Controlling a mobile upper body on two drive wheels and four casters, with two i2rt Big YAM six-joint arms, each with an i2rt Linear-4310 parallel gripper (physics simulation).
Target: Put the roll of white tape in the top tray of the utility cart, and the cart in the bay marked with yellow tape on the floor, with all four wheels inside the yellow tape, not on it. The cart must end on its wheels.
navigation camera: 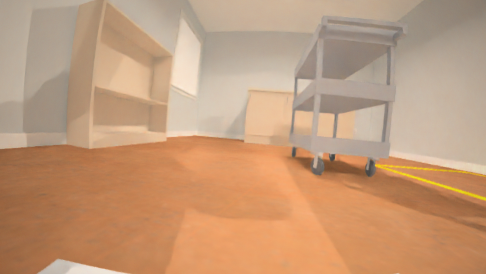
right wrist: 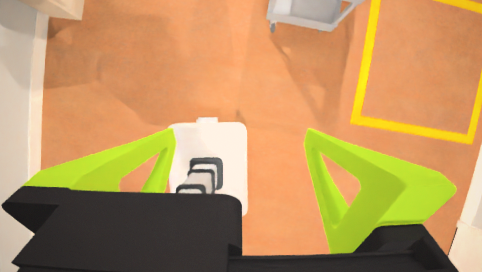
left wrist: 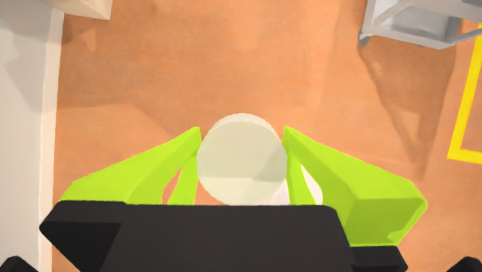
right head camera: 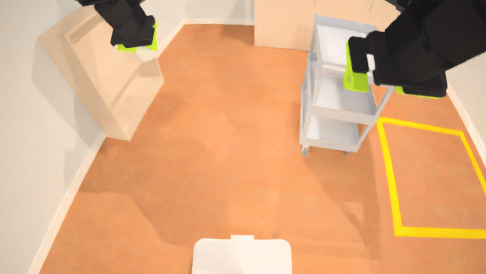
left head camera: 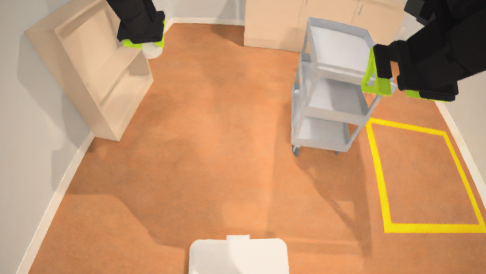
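Note:
The roll of white tape [left head camera: 152, 51] [right head camera: 146, 54] [left wrist: 242, 165] is held between the fingers of my left gripper [left wrist: 241, 135], which is shut on it, raised above the floor. My right gripper [right wrist: 240, 136] is open and empty; in the head views it overlaps the cart's right side. The grey utility cart [left head camera: 342, 115] [right head camera: 345, 114] [right wrist: 305, 22] [navigation camera: 350, 90] stands upright on its wheels, left of the yellow tape bay [left head camera: 378, 175] [right head camera: 390, 175] [right wrist: 365, 65] [navigation camera: 430, 181] and outside it. No tape shows in the visible part of its top tray [left head camera: 340, 47]. The far wheels are hidden in the head views.
A beige bookshelf [left head camera: 75, 75] [navigation camera: 82, 75] stands against the left wall. Beige cabinets [left head camera: 272, 25] [navigation camera: 267, 115] stand at the back behind the cart. My white base [left head camera: 239, 257] [right head camera: 242, 257] shows at the bottom. A wall runs along the bay's right side.

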